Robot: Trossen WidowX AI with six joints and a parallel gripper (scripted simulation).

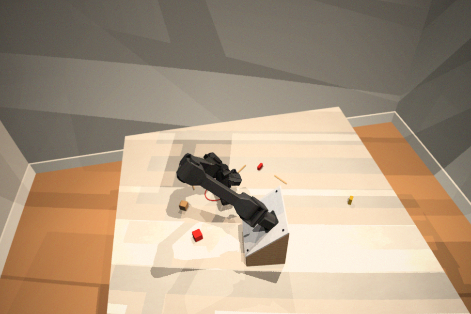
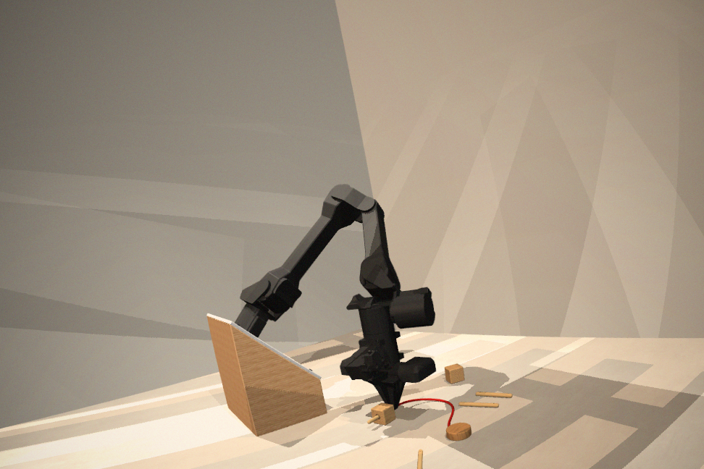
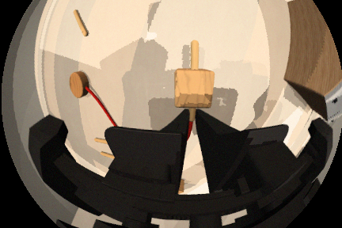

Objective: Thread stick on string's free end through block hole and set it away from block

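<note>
Right now my gripper tip is 10 mm to the left of the thin wooden stick. The rest, counted from my gripper tip: plain wooden cube: 190 mm to the left; then red cube: 170 mm behind, 150 mm to the left; then round wooden button: 170 mm ahead, 20 mm to the right, 10 mm below.
</note>
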